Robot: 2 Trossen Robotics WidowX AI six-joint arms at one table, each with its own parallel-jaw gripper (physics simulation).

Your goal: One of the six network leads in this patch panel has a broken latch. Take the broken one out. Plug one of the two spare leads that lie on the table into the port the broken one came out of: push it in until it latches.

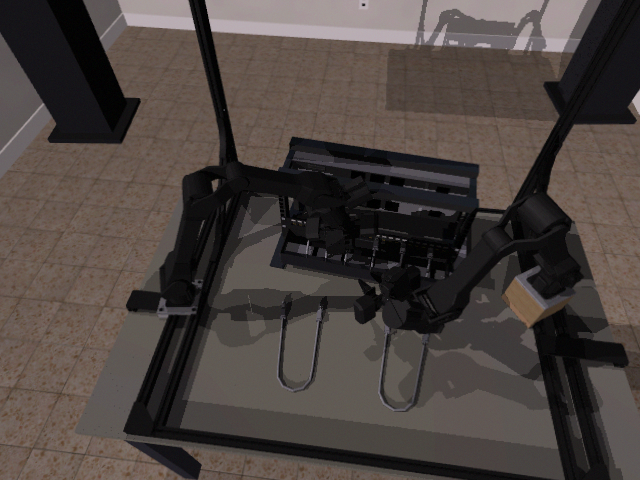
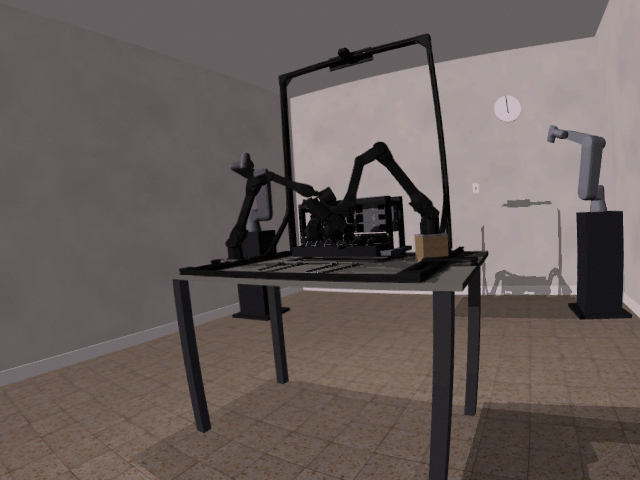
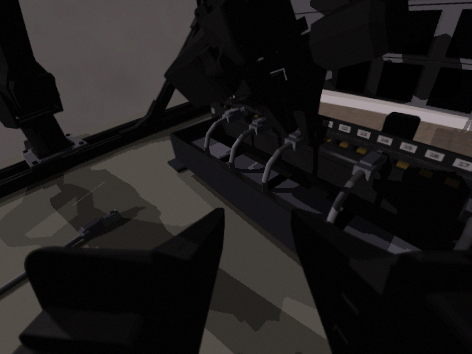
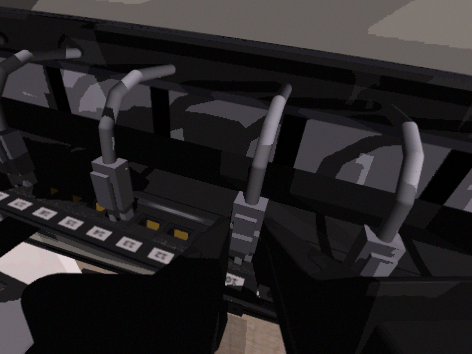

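Seen in the pictures: left gripper, fingertip midpoint: (image 1: 364,276) (image 2: 325,238) (image 3: 257,216); right gripper, fingertip midpoint: (image 2: 331,241) (image 3: 302,142) (image 4: 244,225); left arm's base, origin of the base link: (image 1: 545,284) (image 2: 430,233); right arm's base, origin of the base link: (image 1: 180,295) (image 2: 235,258) (image 3: 53,147).
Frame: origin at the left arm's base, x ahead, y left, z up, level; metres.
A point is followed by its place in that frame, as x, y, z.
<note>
My right gripper (image 4: 244,225) @[0.350, -0.341, -0.021] is shut on the grey plug of one lead (image 4: 247,217) @[0.362, -0.330, -0.009] (image 3: 296,139) @[0.358, -0.329, -0.011], seated in the patch panel (image 4: 86,227) @[0.280, -0.303, 0.000] above the upside-down label 10. Short stubs show on the plug's face, where the neighbouring plug (image 4: 112,185) @[0.305, -0.292, -0.011] has a long tab. Whether its latch is broken is hard to tell in the dim light. My left gripper (image 3: 257,216) @[0.383, -0.211, 0.002] (image 1: 368,298) is open and empty, in front of the panel's tray above the table. Two spare leads (image 1: 280,351) @[0.635, -0.166, -0.097] (image 1: 381,369) @[0.438, -0.020, -0.096] lie as U shapes on the table; the right one's plug ends are partly hidden by the left arm.
A dark rack (image 1: 387,155) @[0.211, -0.420, 0.160] holds the panel, with a front tray (image 3: 220,180) @[0.438, -0.316, -0.058] that the plugged leads bend down into. Another plugged lead (image 4: 382,250) @[0.403, -0.362, -0.011] stands close beside the right gripper. The left arm's base sits on a wooden block (image 1: 532,304) @[0.050, 0.022, -0.023]. Frame rails (image 1: 310,449) @[0.662, 0.062, -0.088] edge the table.
</note>
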